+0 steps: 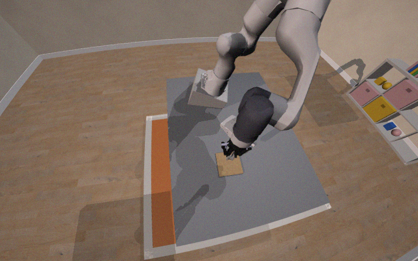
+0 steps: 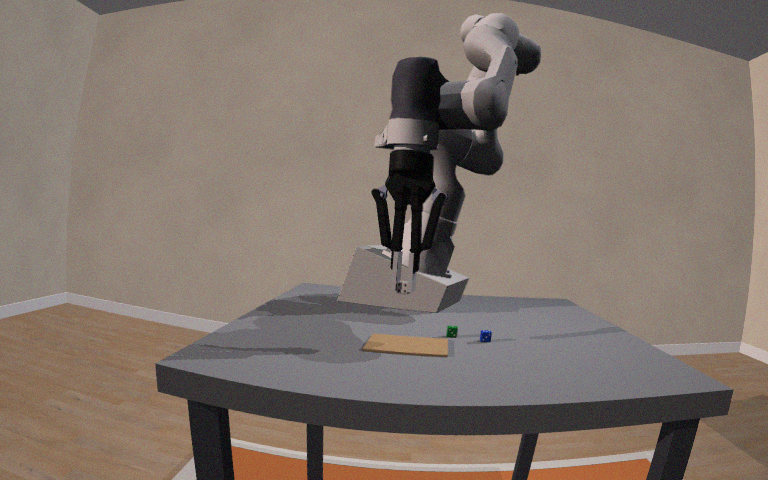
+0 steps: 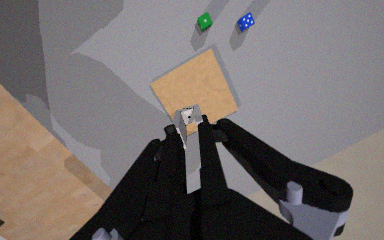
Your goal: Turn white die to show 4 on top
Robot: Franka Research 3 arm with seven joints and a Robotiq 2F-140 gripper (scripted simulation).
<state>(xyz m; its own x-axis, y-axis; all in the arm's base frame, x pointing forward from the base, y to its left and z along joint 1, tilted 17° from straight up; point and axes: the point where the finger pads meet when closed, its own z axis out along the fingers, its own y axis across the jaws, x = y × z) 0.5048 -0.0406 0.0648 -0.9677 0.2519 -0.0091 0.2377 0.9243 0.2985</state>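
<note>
My hand is 3 cm above the white die. The rest, counted from my hand: green die: 12 cm below, 11 cm behind, 10 cm to the left; blue die: 16 cm to the left, 12 cm below, 7 cm behind; tan mat: 13 cm below, 2 cm to the left.
</note>
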